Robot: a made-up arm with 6 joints. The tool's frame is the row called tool. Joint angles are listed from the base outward.
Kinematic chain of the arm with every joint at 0, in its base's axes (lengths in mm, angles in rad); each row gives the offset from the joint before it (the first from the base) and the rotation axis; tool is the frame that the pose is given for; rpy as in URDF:
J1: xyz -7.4 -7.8 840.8 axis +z
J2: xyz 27.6 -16.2 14.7 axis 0 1 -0.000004
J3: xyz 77.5 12.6 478.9 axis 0 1 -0.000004
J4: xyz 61.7 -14.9 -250.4 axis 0 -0.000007 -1
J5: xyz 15.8 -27.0 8.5 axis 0 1 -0.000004
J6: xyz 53.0 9.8 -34.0 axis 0 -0.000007 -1
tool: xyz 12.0 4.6 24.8 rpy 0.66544 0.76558 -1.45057
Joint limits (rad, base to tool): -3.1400..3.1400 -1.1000..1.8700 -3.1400..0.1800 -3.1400..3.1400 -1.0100..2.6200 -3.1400..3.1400
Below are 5 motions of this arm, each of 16 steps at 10 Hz.
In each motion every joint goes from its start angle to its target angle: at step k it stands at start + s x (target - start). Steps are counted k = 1, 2, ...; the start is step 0. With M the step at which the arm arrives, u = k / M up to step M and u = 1 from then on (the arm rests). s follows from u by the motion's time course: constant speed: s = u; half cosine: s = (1 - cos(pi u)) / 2; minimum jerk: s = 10 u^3 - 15 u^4 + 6 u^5.
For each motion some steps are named. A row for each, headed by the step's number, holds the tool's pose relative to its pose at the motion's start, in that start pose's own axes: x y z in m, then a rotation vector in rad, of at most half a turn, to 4 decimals.
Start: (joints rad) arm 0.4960 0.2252 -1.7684 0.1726 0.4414 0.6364
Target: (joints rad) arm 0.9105 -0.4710 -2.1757 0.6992 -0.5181 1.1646
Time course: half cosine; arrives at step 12
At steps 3, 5, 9, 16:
3: -0.0873 0.0275 0.0349 0.2125 0.2215 -0.1217
5: -0.1975 0.0763 0.1152 0.5193 0.5436 -0.3796
9: -0.3116 0.1939 0.3492 1.0884 1.1224 -1.1870
16: -0.3126 0.2285 0.4236 1.2338 1.2547 -1.4890

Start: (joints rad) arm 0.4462 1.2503 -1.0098 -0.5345 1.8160 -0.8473
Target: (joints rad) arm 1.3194 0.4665 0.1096 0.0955 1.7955 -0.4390
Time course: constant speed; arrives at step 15
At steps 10, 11, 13, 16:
10: -0.0830 -0.0740 -0.3483 0.1130 -0.1952 -0.4457
11: -0.0742 -0.0850 -0.3807 0.1344 -0.2207 -0.4936
13: -0.0487 -0.1100 -0.4397 0.1833 -0.2751 -0.5895
16: -0.0141 -0.1389 -0.4893 0.2406 -0.3343 -0.6847

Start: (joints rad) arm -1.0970 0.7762 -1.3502 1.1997 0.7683 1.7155
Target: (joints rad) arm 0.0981 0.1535 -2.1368 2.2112 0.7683 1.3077
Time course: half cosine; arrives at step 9
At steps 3, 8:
3: 0.1549 -0.0324 0.1653 -0.4609 -0.0577 0.0982
8: 0.4664 0.3151 0.5564 -1.4296 -1.0914 0.4709

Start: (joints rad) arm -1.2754 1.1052 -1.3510 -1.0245 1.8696 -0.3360
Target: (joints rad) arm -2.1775 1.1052 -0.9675 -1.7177 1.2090 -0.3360
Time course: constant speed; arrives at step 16
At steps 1, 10, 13, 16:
1: 0.0310 -0.0030 -0.0130 0.0023 0.0146 0.0210
10: 0.2432 -0.0578 -0.1896 0.0668 0.2017 0.2880
13: 0.2825 -0.0849 -0.2631 0.1200 0.2845 0.4009
16: 0.3053 -0.1150 -0.3384 0.1957 0.3737 0.5204

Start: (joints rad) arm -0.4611 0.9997 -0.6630 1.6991 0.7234 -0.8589
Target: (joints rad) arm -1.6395 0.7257 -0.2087 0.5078 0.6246 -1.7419
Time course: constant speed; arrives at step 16
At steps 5, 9, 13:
5: 0.0103 0.1086 0.1190 -0.2519 0.1321 0.0567
9: 0.0438 0.1574 0.2246 -0.4475 0.3046 0.1080
13: 0.0903 0.1690 0.3280 -0.6210 0.5313 0.1896

